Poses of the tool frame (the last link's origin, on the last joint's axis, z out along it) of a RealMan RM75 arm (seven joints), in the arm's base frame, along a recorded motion.
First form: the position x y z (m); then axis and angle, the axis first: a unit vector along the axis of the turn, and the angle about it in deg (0 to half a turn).
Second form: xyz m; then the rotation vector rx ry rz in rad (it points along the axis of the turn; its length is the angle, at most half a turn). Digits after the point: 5 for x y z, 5 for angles.
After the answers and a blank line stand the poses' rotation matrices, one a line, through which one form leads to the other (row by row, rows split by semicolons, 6 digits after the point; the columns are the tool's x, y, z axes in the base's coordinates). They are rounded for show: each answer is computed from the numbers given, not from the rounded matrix.
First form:
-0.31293 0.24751 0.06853 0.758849 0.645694 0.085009 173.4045
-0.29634 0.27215 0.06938 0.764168 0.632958 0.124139 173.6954
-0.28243 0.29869 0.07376 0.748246 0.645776 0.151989 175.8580
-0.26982 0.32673 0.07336 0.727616 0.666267 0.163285 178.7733
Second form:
-0.31293 0.24751 0.06853 2.29664 1.95418 0.25728
-0.29634 0.27215 0.06938 2.31662 1.91885 0.37633
-0.28243 0.29869 0.07376 2.29659 1.98208 0.46650
-0.26982 0.32673 0.07336 2.27030 2.07888 0.50948

0.154512 0.966963 0.202755; 0.986491 -0.162299 0.022256; 0.054427 0.196577 -0.978977
0.170423 0.950816 0.258660; 0.978080 -0.195103 0.072758; 0.119645 0.240591 -0.963224
0.120894 0.954159 0.273797; 0.976115 -0.164424 0.142001; 0.180510 0.250090 -0.951247
0.058959 0.965968 0.251854; 0.972959 -0.112048 0.201981; 0.223327 0.233135 -0.946453

